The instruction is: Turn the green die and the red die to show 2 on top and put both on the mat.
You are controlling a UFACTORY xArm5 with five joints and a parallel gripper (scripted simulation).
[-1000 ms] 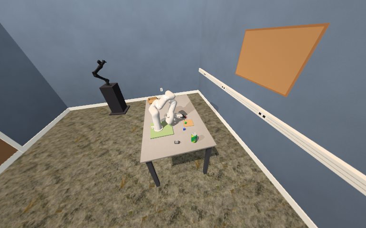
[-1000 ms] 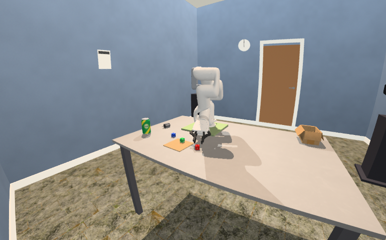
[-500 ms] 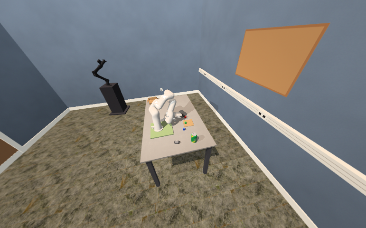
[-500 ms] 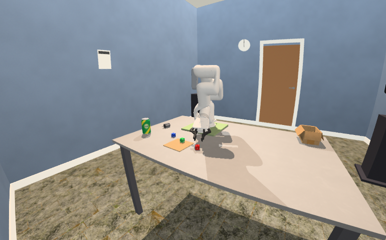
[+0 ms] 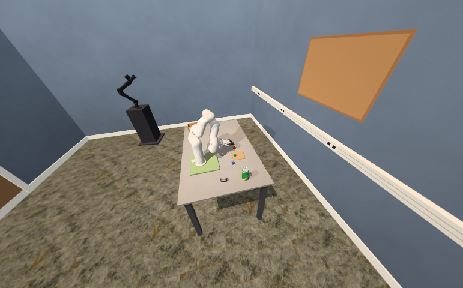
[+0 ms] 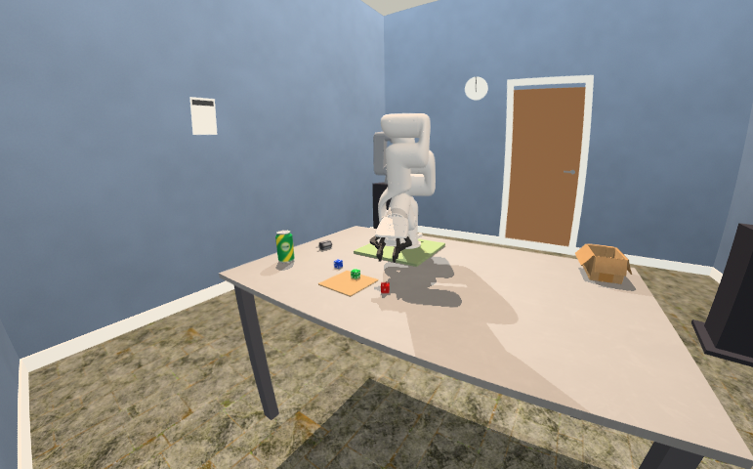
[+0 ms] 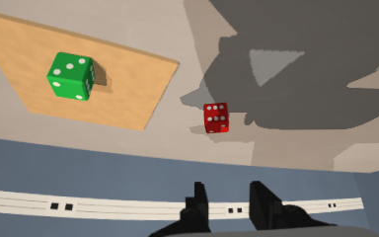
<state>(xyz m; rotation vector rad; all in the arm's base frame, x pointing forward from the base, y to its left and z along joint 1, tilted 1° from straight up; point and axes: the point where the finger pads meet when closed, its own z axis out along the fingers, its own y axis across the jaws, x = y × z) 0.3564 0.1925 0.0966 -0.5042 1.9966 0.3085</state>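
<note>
Right now my hand is 30 mm short of the red die, 20 mm to the right of it and 90 mm above it. Also, from my hand: blue die (240 mm to the right, 90 mm below); green die (30 mm ahead, 120 mm to the right, 90 mm below); mat (70 mm ahead, 110 mm to the right, 100 mm below).
</note>
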